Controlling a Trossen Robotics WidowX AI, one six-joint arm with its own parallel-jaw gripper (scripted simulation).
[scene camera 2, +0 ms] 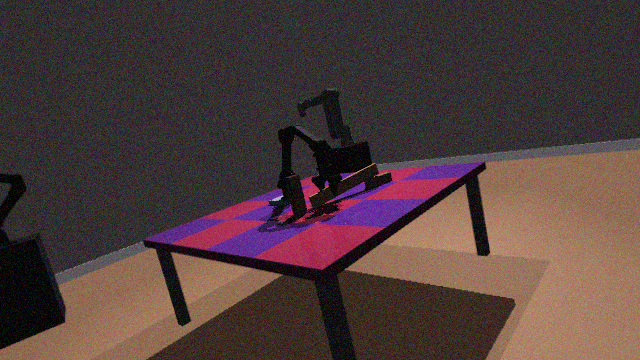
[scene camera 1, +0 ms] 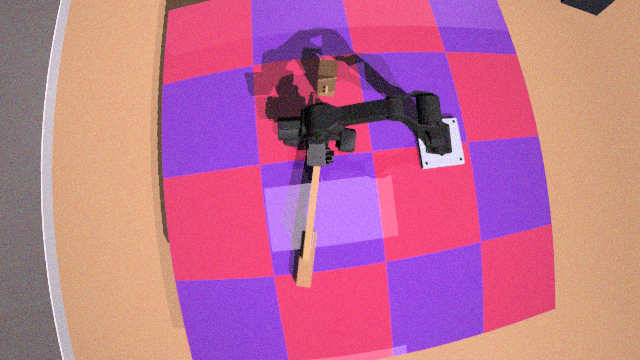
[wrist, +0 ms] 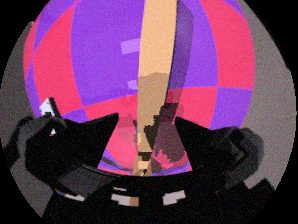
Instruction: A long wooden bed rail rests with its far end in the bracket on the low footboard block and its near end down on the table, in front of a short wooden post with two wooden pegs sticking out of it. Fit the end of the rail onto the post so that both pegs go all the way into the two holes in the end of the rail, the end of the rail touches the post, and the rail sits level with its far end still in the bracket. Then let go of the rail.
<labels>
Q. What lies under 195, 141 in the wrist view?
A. My gripper.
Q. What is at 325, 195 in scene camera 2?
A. A wooden rail.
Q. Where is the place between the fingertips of my gripper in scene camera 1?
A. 319, 143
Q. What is my gripper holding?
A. Nothing.
</labels>
